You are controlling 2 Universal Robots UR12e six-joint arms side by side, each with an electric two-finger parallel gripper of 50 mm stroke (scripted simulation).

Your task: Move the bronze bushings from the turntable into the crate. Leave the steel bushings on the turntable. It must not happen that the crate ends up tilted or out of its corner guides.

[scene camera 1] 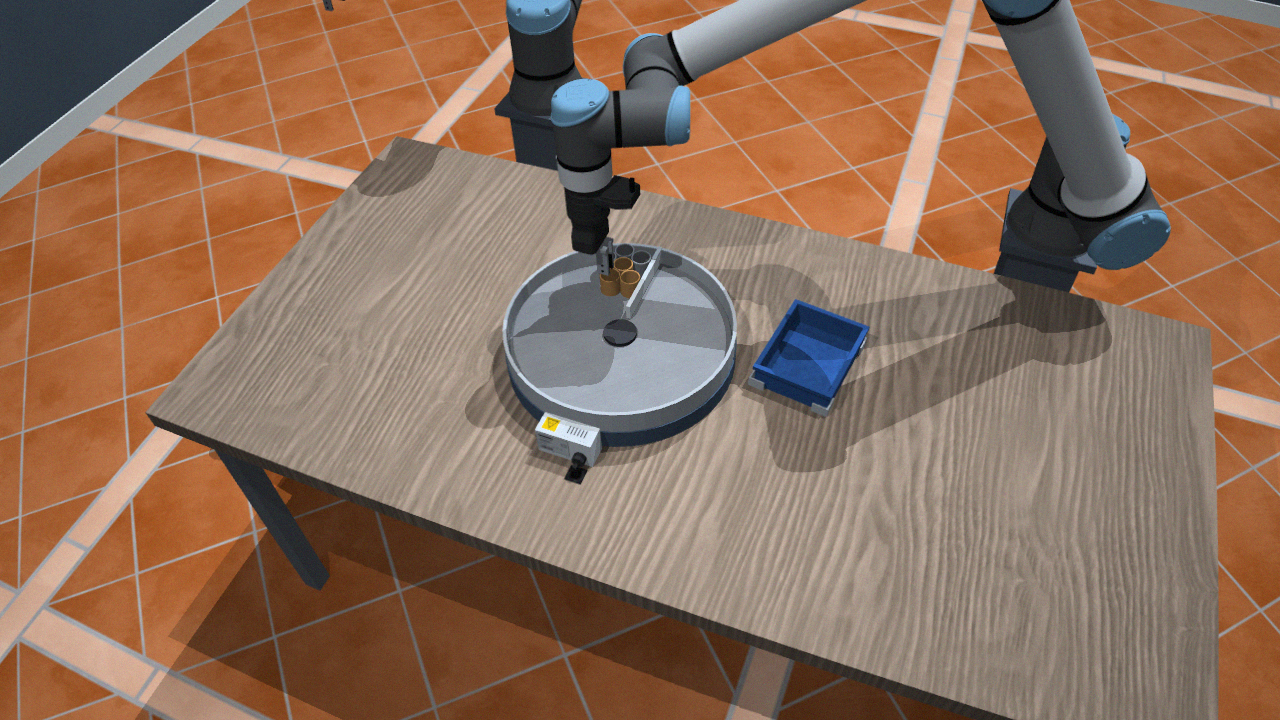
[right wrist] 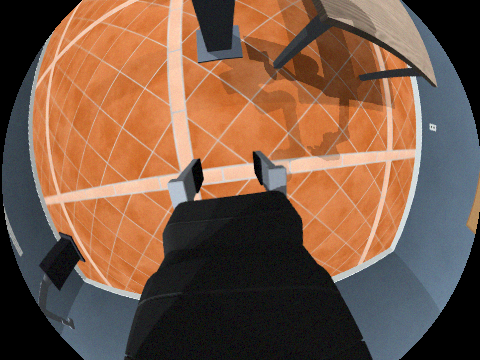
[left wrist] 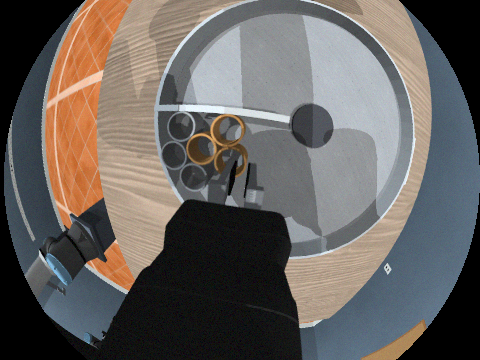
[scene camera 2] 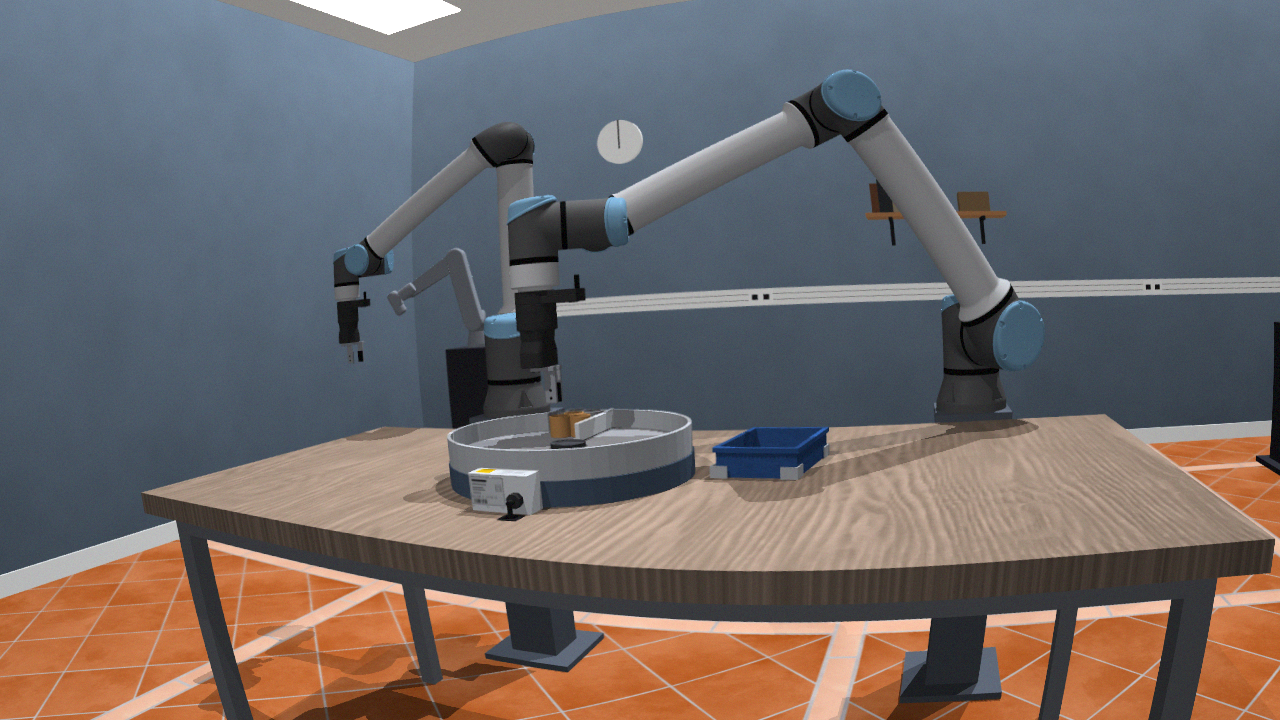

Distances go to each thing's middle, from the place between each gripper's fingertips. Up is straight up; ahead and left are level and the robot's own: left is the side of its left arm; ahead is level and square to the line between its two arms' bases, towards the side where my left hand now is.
My left gripper (scene camera 2: 554, 402) is now 390 mm to the right of the blue crate (scene camera 1: 803, 360), 110 mm above it and 40 mm past it.
